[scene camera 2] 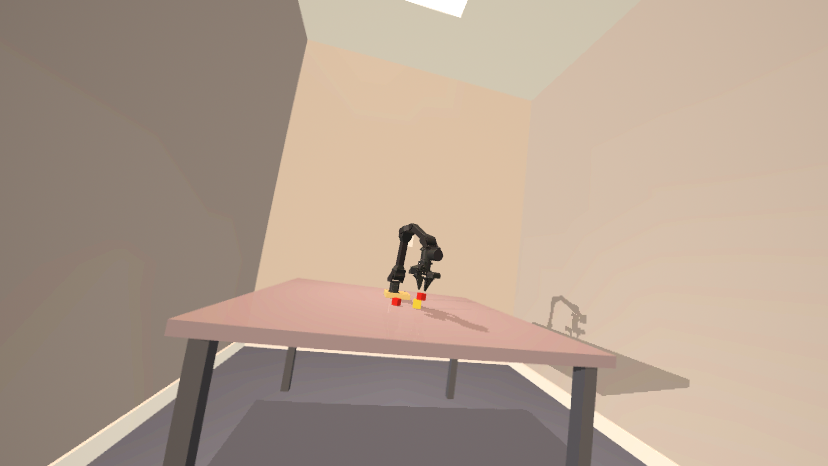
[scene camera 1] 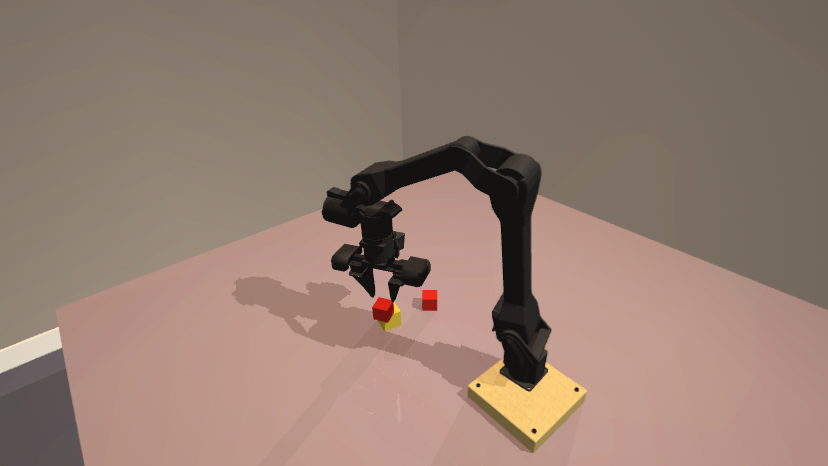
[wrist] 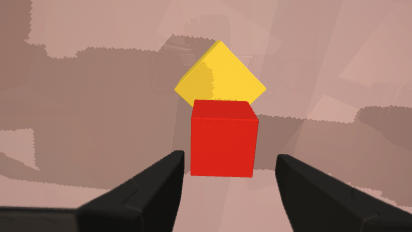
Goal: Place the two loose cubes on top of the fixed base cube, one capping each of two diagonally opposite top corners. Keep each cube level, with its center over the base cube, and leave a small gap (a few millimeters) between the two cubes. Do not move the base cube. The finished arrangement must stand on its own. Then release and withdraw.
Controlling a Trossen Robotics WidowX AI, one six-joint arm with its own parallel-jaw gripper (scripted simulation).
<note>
In view: my gripper [scene camera 1: 383, 298], a yellow base cube [wrist: 218, 75] and a red cube [wrist: 223, 133].
My gripper shows as well in the wrist view [wrist: 230, 161].
</note>
